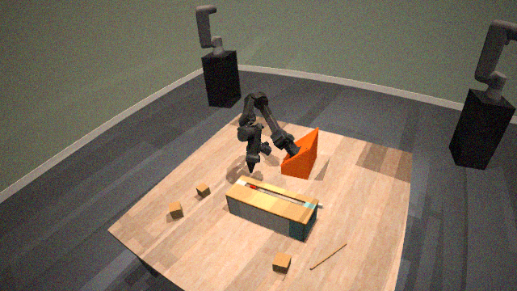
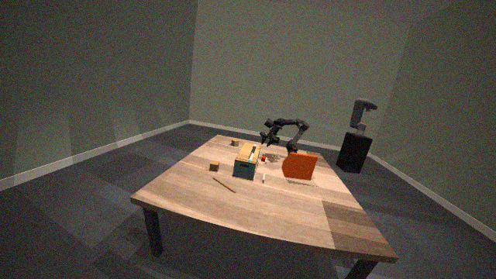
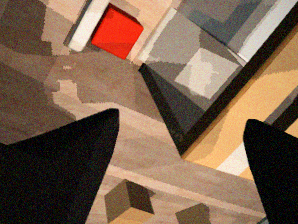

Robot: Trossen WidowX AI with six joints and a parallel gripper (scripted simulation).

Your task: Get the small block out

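Right now the red block is 13 cm below my gripper tip and 2 cm behind it. Also, from my gripper tip: thin stick 44 cm to the left, 27 cm ahead, 14 cm below; long box 15 cm to the left, 9 cm ahead, 8 cm below.
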